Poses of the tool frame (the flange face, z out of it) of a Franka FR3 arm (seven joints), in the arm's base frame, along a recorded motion.
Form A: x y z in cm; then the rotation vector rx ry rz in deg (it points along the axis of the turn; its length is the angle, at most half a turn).
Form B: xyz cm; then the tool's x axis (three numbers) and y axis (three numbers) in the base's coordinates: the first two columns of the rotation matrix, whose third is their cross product. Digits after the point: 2 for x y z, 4 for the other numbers.
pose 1, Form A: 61.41 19.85 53.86 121.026 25.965 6.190
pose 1, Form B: 61.41 19.85 53.86 0.9277 0.3602 -0.0978 0.2774 -0.4899 0.8265
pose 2, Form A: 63.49 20.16 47.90 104.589 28.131 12.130
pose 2, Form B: 63.49 20.16 47.90 0.8953 0.4335 -0.1025 0.2230 -0.2370 0.9456
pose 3, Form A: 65.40 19.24 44.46 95.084 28.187 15.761
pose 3, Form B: 65.40 19.24 44.46 0.8779 0.4682 -0.1006 0.1595 -0.0878 0.9833
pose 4, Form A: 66.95 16.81 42.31 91.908 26.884 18.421
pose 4, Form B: 66.95 16.81 42.31 0.8737 0.4811 -0.0720 0.1065 -0.0448 0.9933
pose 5, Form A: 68.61 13.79 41.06 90.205 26.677 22.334
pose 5, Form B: 68.61 13.79 41.06 0.8554 0.5168 -0.0334 0.0580 -0.0314 0.9978
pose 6, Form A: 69.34 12.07 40.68 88.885 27.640 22.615
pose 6, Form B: 69.34 12.07 40.68 0.8470 0.5296 -0.0459 0.0599 -0.0092 0.9982
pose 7, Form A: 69.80 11.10 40.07 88.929 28.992 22.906
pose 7, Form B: 69.80 11.10 40.07 0.8366 0.5450 -0.0555 0.0721 -0.0091 0.9974
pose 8, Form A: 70.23 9.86 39.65 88.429 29.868 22.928
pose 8, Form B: 70.23 9.86 39.65 0.8302 0.5536 -0.0661 0.0792 0.0004 0.9969
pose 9, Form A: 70.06 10.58 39.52 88.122 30.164 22.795
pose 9, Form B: 70.06 10.58 39.52 0.8286 0.5552 -0.0720 0.0823 0.0065 0.9966
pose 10, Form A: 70.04 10.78 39.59 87.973 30.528 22.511
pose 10, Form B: 70.04 10.78 39.59 0.8274 0.5560 -0.0794 0.0884 0.0107 0.9960
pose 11, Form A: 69.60 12.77 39.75 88.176 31.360 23.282
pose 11, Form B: 69.60 12.77 39.75 0.8176 0.5706 -0.0776 0.0908 0.0055 0.9959
